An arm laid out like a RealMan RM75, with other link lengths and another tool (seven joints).
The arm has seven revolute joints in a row. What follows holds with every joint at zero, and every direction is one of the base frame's.
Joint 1 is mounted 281.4 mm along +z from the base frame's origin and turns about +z.
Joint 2 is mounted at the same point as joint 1 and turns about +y.
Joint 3 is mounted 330.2 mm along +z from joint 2 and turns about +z.
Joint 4 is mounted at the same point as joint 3 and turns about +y.
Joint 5 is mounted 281.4 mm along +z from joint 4 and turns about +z.
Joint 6 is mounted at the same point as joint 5 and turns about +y.
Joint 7 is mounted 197.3 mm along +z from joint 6 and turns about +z.
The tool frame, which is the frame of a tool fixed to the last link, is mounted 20 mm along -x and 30 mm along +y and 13 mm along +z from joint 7; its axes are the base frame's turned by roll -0.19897, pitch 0 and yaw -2.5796 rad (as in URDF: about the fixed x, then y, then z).
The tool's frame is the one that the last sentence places.
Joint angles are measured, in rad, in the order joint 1, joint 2, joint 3, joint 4, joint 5, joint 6, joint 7. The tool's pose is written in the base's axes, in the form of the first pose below.
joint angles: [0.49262 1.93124 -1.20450 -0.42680 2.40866 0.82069 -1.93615]
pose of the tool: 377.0 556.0 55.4 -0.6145 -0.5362 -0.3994 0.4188
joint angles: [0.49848 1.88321 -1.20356 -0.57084 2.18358 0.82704 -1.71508]
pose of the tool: 338.9 571.8 81.6 -0.5980 -0.5888 -0.3707 0.3978
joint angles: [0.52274 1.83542 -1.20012 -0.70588 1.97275 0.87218 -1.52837]
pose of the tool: 292.5 583.0 103.8 -0.5678 -0.6495 -0.3478 0.3672
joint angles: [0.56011 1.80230 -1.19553 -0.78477 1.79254 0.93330 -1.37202]
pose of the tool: 259.1 588.2 109.8 -0.5538 -0.6938 -0.3264 0.3246
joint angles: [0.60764 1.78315 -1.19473 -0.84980 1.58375 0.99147 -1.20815]
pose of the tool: 234.4 593.0 103.8 -0.5498 -0.7278 -0.3162 0.2609
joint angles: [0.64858 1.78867 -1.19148 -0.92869 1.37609 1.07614 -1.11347]
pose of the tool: 212.8 588.6 88.0 -0.5235 -0.7691 -0.3150 0.1878
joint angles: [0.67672 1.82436 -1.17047 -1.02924 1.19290 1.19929 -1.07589]
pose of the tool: 191.6 572.5 68.6 -0.4834 -0.8109 -0.3068 0.1207
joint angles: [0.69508 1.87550 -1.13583 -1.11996 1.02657 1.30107 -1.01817]
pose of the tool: 180.3 559.3 54.1 -0.4706 -0.8246 -0.3062 0.0694
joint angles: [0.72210 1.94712 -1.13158 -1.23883 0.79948 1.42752 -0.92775]
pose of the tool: 169.5 541.6 31.5 0.4598 0.8297 0.3163 0.0114
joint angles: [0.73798 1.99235 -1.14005 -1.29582 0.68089 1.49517 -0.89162]
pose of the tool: 164.0 530.4 16.9 0.4522 0.8298 0.3221 0.0557
